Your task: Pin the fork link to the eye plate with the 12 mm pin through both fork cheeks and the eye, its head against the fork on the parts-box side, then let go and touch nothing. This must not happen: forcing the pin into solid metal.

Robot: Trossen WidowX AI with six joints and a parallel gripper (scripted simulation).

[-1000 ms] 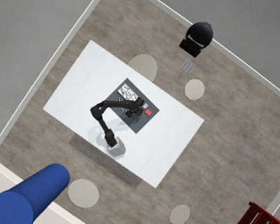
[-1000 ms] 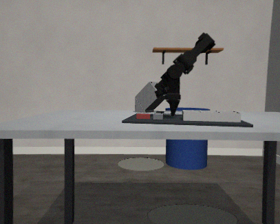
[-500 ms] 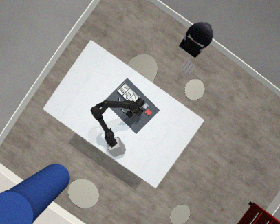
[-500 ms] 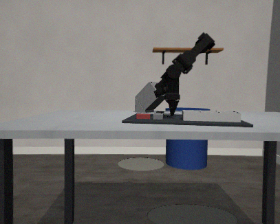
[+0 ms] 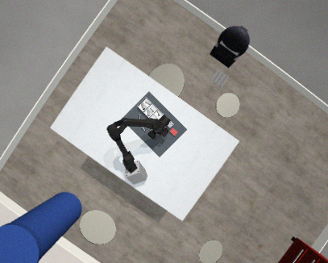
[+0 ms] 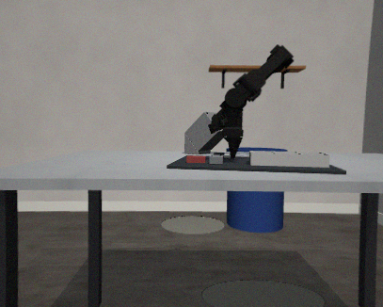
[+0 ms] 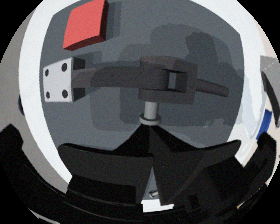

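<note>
The eye plate is 4 cm to the right of my hand, 3 cm below it and 2 cm ahead of it. The rest, counted from my hand: grey pin (3 cm to the right, 3 cm below); then dark mat (5 cm to the left, 5 cm below, 1 cm behind); then fork link (5 cm to the right, 3 cm below, 2 cm behind).
</note>
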